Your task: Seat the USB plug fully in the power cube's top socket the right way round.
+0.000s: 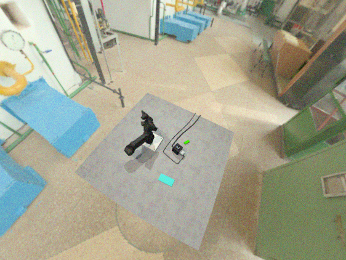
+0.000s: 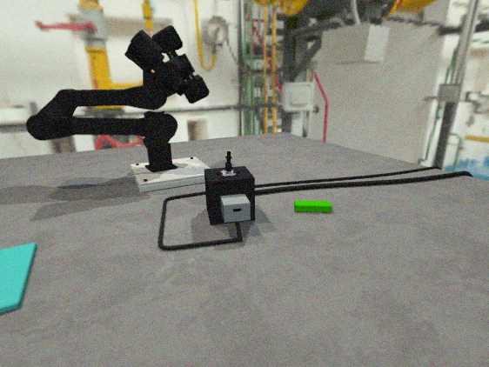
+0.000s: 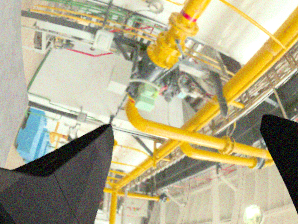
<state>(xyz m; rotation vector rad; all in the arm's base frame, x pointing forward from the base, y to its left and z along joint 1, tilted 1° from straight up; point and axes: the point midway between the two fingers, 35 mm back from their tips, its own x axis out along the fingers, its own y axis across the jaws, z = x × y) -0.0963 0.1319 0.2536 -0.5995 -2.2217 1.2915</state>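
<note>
My gripper tip is now 430 mm short of the black USB plug, 190 mm above it and 140 mm to the left of it. Also, from my gripper tip: teal card: 470 mm to the right, 430 mm ahead, 280 mm below; then green block: 500 mm ahead, 280 mm below, 10 mm to the right; then white-rimmed socket: 430 mm ahead, 210 mm below, 140 mm to the right.
</note>
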